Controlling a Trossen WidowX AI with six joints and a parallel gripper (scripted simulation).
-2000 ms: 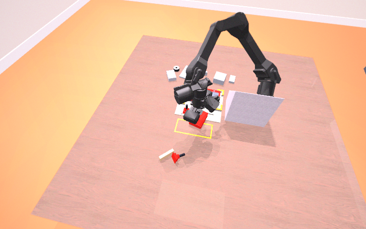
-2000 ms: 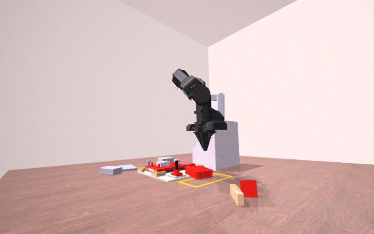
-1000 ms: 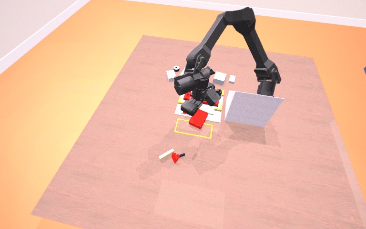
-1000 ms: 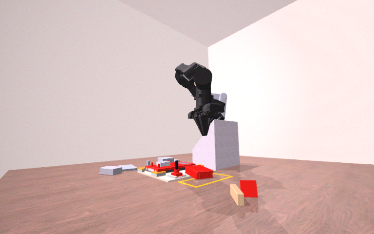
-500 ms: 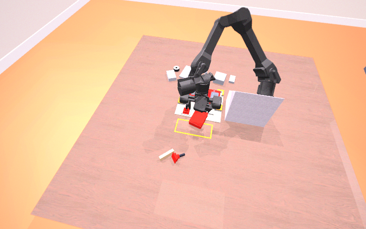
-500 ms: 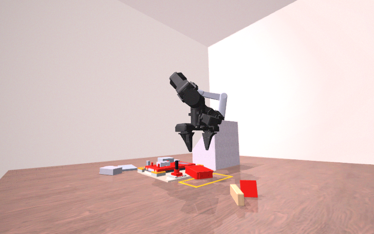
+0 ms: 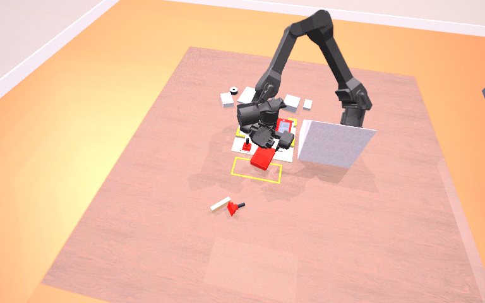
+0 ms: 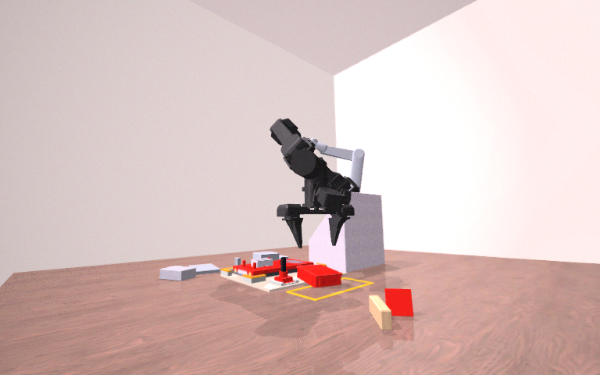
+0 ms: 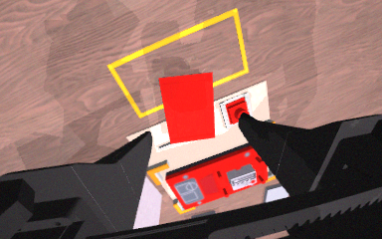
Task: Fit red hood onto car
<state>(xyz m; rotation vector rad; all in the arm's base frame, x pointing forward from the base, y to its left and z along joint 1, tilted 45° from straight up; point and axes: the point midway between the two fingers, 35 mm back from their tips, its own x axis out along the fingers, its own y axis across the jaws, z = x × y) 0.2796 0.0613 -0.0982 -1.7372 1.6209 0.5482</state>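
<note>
My gripper tip is 60 mm above the red hood. Round my gripper tip: white jig 30 mm ahead, 130 mm to the right, 70 mm below; then wooden bar 80 mm ahead, 240 mm to the left, 70 mm below.
</note>
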